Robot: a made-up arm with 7 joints.
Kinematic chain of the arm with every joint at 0, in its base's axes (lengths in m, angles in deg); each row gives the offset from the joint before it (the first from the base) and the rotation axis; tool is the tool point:
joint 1: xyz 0 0 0.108 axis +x
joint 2: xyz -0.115 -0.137 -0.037 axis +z
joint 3: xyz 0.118 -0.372 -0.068 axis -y
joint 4: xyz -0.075 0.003 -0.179 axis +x
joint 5: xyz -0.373 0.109 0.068 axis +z
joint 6: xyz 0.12 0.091 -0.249 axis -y
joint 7: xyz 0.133 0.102 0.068 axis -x
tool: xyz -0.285 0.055 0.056
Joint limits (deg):
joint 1: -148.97..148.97
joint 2: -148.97..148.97
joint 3: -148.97..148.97
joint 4: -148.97..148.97
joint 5: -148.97..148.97
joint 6: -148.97..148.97
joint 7: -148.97..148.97
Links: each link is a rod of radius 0.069 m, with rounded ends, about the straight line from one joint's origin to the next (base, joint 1, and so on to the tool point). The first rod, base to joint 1, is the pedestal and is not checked.
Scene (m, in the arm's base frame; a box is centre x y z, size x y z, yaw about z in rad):
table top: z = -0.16
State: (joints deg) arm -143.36 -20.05 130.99 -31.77 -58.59 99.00 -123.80
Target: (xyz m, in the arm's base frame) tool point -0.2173 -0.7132 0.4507
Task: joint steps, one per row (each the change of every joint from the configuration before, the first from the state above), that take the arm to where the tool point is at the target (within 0.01 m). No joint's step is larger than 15 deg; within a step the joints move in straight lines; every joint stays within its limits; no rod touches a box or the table.
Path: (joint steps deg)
1: 7.62 -4.60 -13.81 3.95 0.61 -3.68 0.66
2: 7.61 -4.61 -13.82 3.95 0.62 -3.68 0.67
3: 7.62 -4.60 -13.81 3.95 0.61 -3.69 0.66
4: 7.62 -4.61 -13.82 3.95 0.62 -3.68 0.67
5: 7.61 -4.60 -13.81 3.95 0.61 -3.68 0.66
6: 7.62 -4.61 -13.82 3.95 0.62 -3.68 0.67
7: 7.62 -4.60 -13.81 3.95 0.61 -3.69 0.66

